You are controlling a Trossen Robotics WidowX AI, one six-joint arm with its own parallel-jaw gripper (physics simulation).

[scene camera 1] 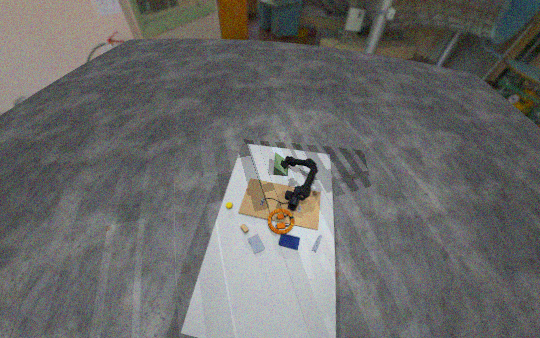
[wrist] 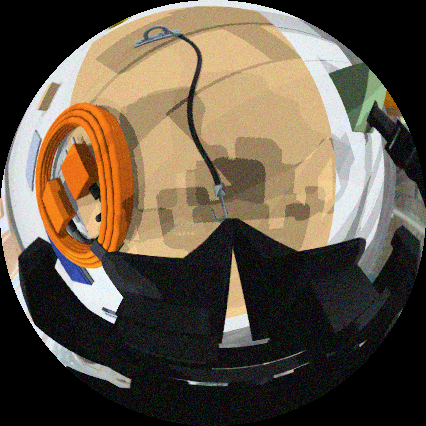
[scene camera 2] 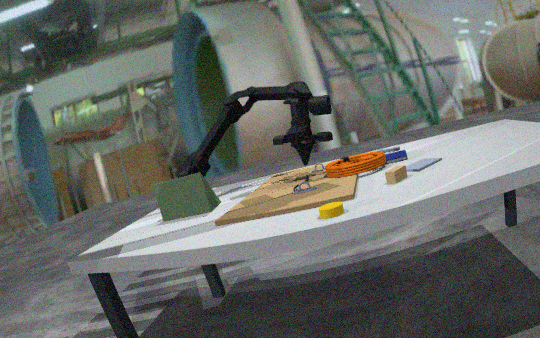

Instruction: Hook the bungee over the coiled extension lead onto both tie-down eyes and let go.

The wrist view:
my gripper: 230,224
orange coiled extension lead: 113,168
